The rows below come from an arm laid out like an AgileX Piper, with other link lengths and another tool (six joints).
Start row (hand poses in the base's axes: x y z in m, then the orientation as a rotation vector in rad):
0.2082, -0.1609, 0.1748, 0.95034, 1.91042, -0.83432
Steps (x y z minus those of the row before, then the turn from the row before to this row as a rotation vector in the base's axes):
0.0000, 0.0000, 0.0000, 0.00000, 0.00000, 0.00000
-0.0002, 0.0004, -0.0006, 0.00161, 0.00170, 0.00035
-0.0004, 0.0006, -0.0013, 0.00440, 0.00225, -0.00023
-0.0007, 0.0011, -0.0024, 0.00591, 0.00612, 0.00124
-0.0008, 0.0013, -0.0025, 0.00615, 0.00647, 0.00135
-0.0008, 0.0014, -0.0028, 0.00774, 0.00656, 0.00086
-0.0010, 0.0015, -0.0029, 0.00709, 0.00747, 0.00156
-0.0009, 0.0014, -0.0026, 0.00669, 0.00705, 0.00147
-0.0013, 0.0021, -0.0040, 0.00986, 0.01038, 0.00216
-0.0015, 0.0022, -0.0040, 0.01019, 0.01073, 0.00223
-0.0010, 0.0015, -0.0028, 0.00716, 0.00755, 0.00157
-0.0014, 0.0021, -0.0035, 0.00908, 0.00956, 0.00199
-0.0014, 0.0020, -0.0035, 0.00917, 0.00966, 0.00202
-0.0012, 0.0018, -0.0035, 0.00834, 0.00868, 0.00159
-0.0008, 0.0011, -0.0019, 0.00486, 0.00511, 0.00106
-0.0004, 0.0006, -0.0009, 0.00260, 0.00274, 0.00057
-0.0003, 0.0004, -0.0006, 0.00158, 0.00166, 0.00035
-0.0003, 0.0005, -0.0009, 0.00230, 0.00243, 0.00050
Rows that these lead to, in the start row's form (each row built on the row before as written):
0.2082, -0.1609, 0.1748, 0.95034, 1.91042, -0.83432
0.2080, -0.1605, 0.1742, 0.95052, 1.91293, -0.83375
0.2076, -0.1599, 0.1729, 0.95284, 1.91734, -0.83139
0.2069, -0.1588, 0.1705, 0.95358, 1.92642, -0.82924
0.2061, -0.1575, 0.1680, 0.95425, 1.93597, -0.82701
0.2053, -0.1561, 0.1652, 0.95634, 1.94637, -0.82367
0.2043, -0.1546, 0.1623, 0.95708, 1.95740, -0.82106
0.2034, -0.1532, 0.1597, 0.95777, 1.96780, -0.81857
0.2021, -0.1511, 0.1557, 0.95876, 1.98312, -0.81486
0.2006, -0.1489, 0.1517, 0.95975, 1.99896, -0.81097
0.1996, -0.1474, 0.1489, 0.96042, 2.01010, -0.80821
0.1982, -0.1453, 0.1454, 0.96125, 2.02421, -0.80466
0.1968, -0.1433, 0.1419, 0.96205, 2.03847, -0.80103
0.1956, -0.1415, 0.1384, 0.96304, 2.05127, -0.79775
0.1948, -0.1404, 0.1365, 0.96345, 2.05882, -0.79578
0.1944, -0.1398, 0.1356, 0.96366, 2.06286, -0.79473
0.1941, -0.1394, 0.1350, 0.96378, 2.06531, -0.79408
0.1938, -0.1389, 0.1341, 0.96397, 2.06889, -0.79315

